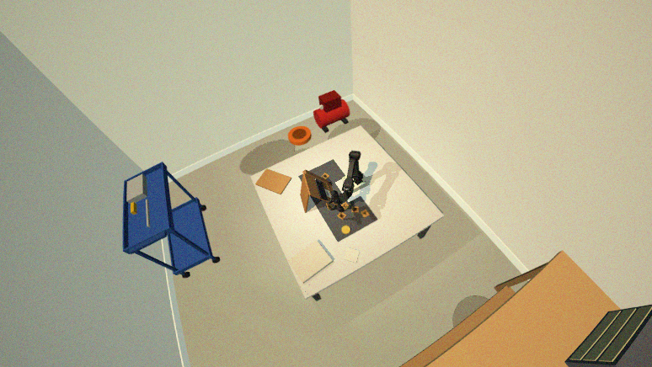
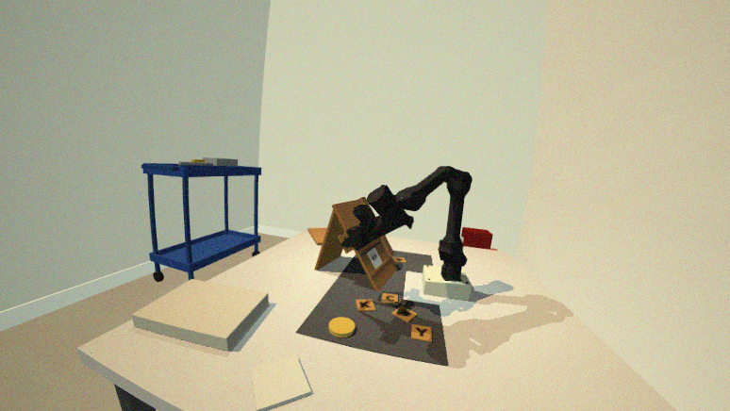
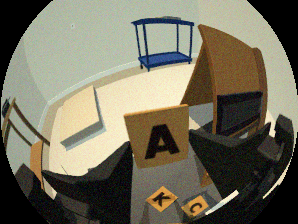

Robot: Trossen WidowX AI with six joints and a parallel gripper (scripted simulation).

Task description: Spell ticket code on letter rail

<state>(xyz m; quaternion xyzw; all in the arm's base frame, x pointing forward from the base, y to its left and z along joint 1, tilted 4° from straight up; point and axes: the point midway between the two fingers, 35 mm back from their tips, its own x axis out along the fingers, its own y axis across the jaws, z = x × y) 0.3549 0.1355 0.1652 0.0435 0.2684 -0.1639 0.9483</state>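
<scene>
Now: the white ticket 90 mm behind my gripper tip, 170 mm to the right of it and 100 mm below it. From my gripper tip the other things lie so: pale pad 70 mm ahead, 360 mm to the left, 190 mm below; yellow disc 30 mm behind, 160 mm to the left, 180 mm below; dark mat 190 mm behind, 150 mm to the right, 190 mm below.
</scene>
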